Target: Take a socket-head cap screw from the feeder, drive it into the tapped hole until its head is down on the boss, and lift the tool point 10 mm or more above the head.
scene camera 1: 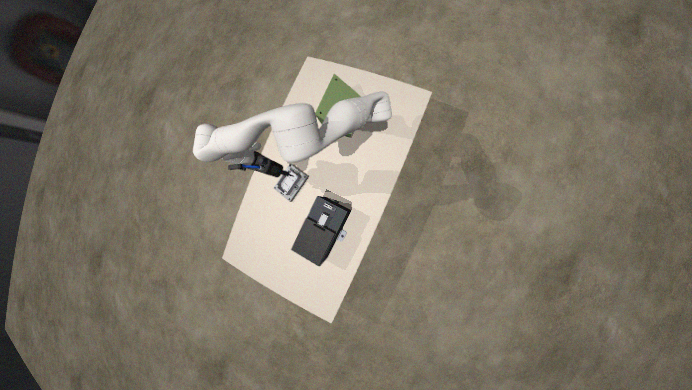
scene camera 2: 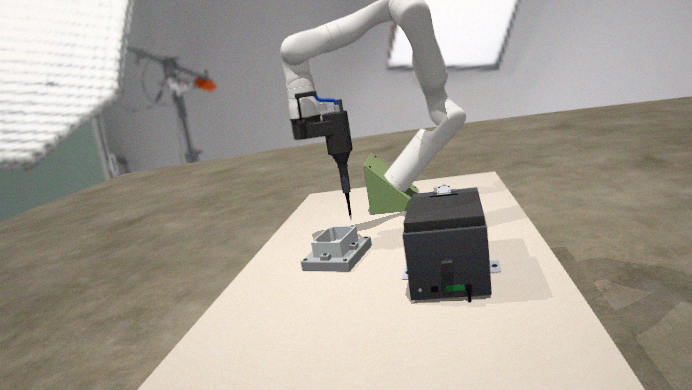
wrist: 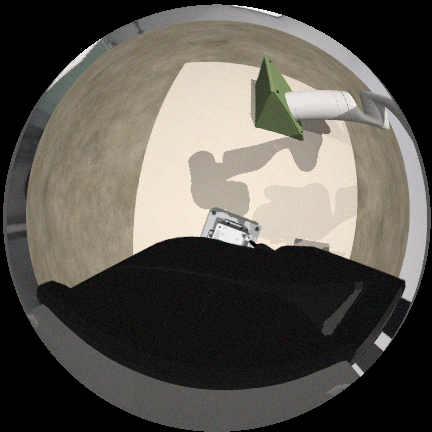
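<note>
The black screwdriver (scene camera 1: 292,175) (scene camera 2: 350,218) (wrist: 253,244) points down, slightly tilted in scene camera 2. Its tip is above the grey housing (scene camera 2: 327,262) (scene camera 1: 279,189) (wrist: 208,226), near the box's right back corner in that view, with a gap beneath it. A tiny pale spot shows at the tip; whether it is a screw is too small to tell. The housing is an open box on a flange with small side bosses (scene camera 2: 325,256) (scene camera 2: 354,245). Which hole is the tapped one cannot be told. The dark feeder (scene camera 1: 312,237) (scene camera 2: 447,250) stands right of the housing in scene camera 2, apart from the tool.
The green wedge mount (scene camera 1: 336,92) (scene camera 2: 382,192) (wrist: 272,107) carries the white arm (scene camera 1: 297,132) (scene camera 2: 430,65) (wrist: 320,104) at the back of the pale table (scene camera 1: 265,245) (scene camera 2: 320,330) (wrist: 170,150). Metal tabs (scene camera 1: 342,235) (scene camera 2: 495,266) stick out from the feeder's side.
</note>
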